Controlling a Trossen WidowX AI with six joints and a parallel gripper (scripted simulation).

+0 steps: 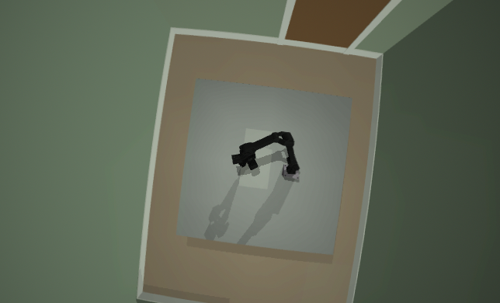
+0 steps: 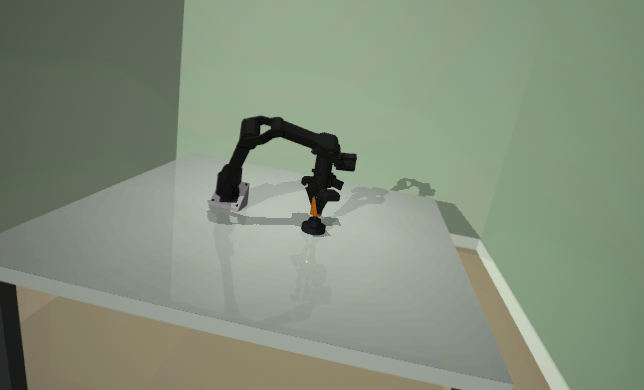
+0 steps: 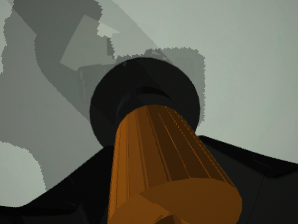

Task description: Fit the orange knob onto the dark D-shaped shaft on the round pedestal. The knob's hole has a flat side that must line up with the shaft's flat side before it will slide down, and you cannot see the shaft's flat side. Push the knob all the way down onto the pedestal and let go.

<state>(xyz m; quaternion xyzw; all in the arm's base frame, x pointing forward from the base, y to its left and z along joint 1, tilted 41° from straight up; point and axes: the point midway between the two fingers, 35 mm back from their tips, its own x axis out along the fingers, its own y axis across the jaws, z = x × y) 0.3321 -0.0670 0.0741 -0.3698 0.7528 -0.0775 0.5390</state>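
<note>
Now: the orange knob 20 mm above my gripper tip. The rest, counted from my gripper tip: round dark pedestal: 40 mm below.
</note>
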